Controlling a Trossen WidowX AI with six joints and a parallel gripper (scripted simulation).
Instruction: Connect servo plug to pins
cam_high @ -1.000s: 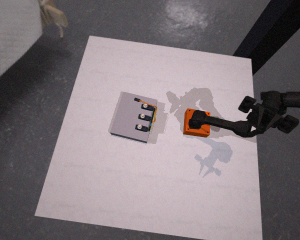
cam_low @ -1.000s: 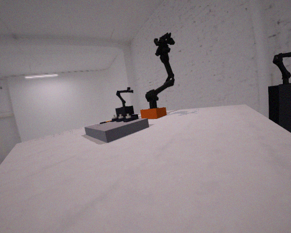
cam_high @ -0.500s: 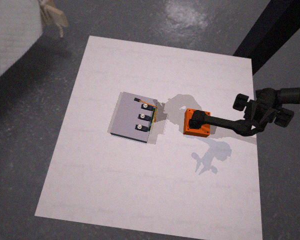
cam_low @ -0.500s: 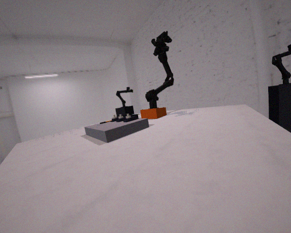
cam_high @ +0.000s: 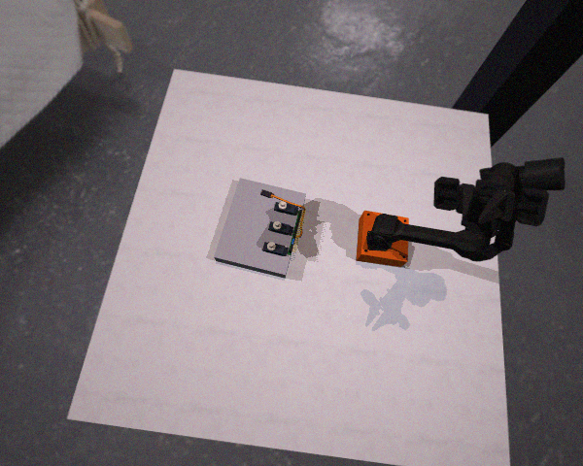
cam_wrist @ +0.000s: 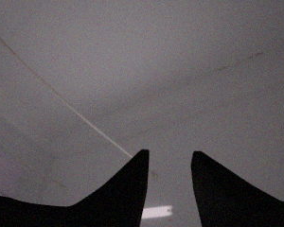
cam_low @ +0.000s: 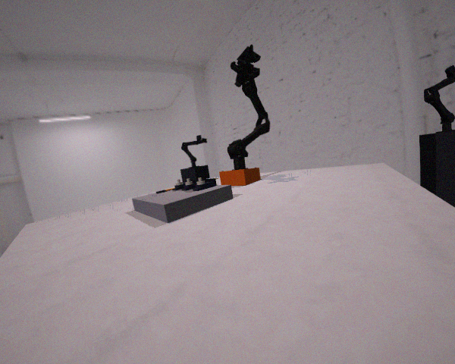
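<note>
My gripper tip is now 27 cm short of the blue mark, 15 cm to the left of it and 58 cm above it. The rest, counted from my gripper tip: grey holder: 42 cm ahead, 22 cm to the right, 63 cm below.
</note>
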